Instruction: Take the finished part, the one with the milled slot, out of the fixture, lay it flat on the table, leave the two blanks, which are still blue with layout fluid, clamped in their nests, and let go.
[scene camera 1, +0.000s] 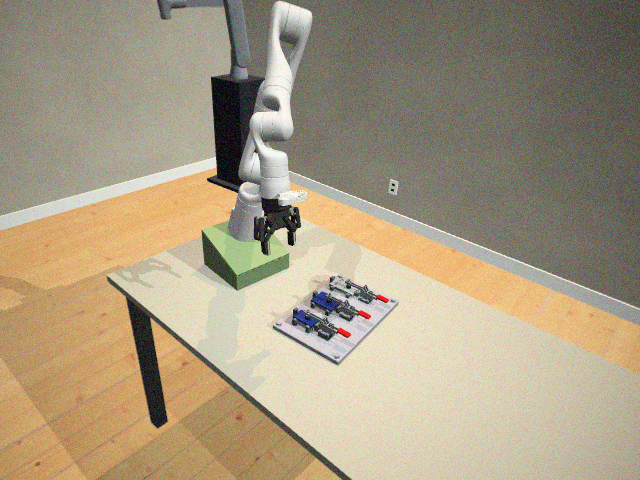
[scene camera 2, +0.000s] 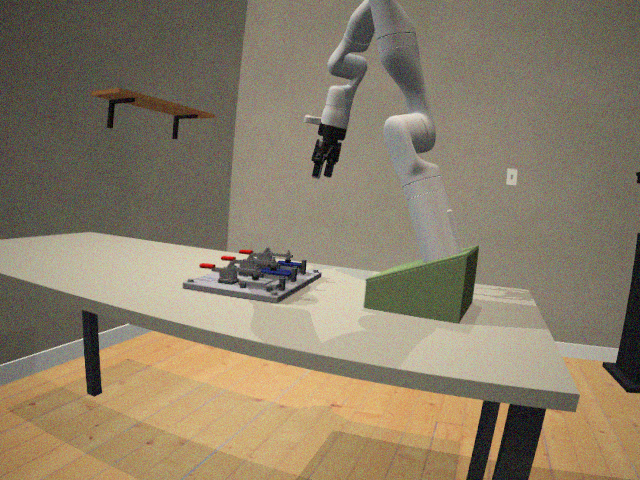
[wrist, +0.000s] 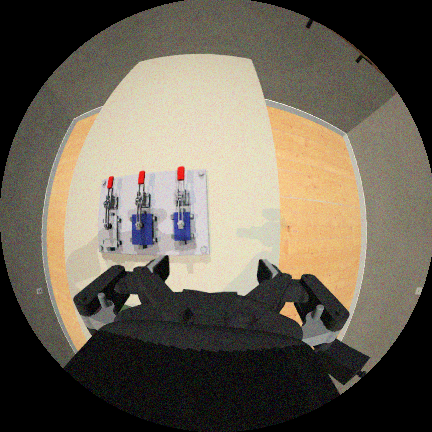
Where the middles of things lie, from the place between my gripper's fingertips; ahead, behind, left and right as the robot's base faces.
I see my gripper 270 mm above the fixture plate (scene camera 1: 359, 327), 170 mm to the right of it and 100 mm short of it.
